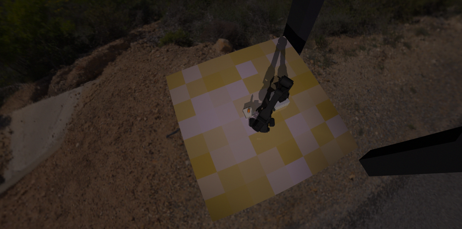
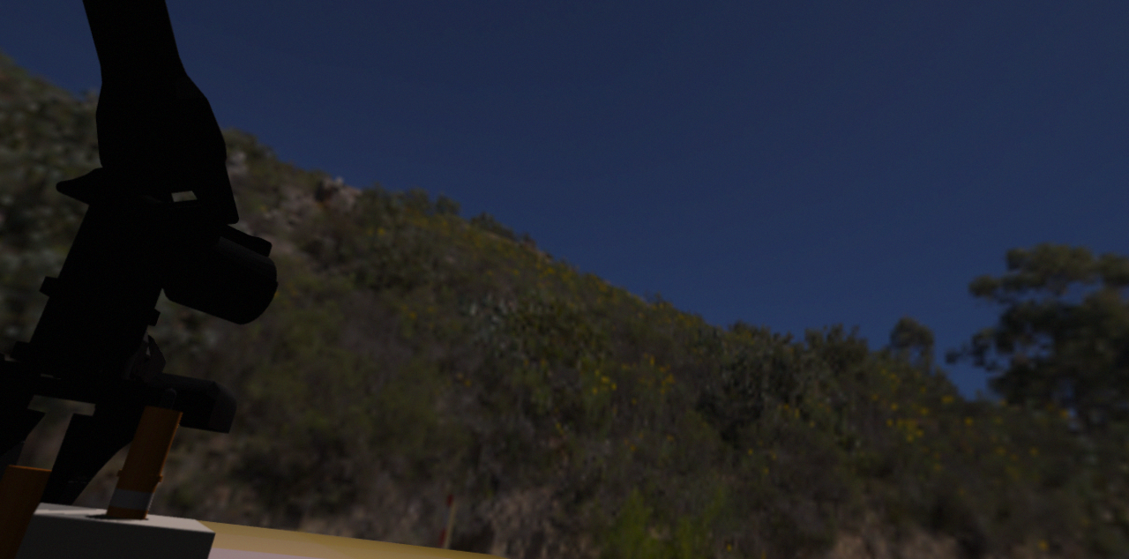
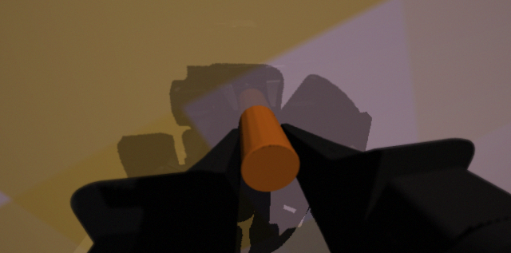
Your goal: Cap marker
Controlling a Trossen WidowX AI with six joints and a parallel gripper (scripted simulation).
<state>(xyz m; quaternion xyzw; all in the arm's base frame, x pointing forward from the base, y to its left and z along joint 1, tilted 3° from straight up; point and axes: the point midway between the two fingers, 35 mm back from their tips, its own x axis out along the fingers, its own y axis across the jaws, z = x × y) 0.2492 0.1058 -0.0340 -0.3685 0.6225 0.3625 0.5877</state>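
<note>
Right now my gripper tip is 30 mm short of the white holder block and 140 mm to the left of it. Also, from my gripper tip: orange cap (10 mm above).
</note>
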